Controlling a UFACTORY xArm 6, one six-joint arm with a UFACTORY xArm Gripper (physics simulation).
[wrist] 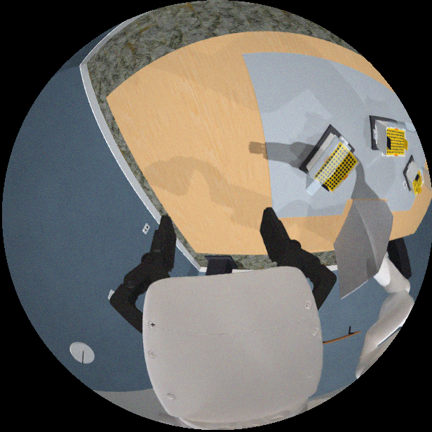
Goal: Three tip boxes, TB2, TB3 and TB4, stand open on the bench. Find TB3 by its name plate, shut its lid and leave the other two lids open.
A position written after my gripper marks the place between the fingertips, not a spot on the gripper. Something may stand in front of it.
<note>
I see my gripper [217, 222], a clear lid [334, 153] and a grey-blue mat [298, 96].
</note>
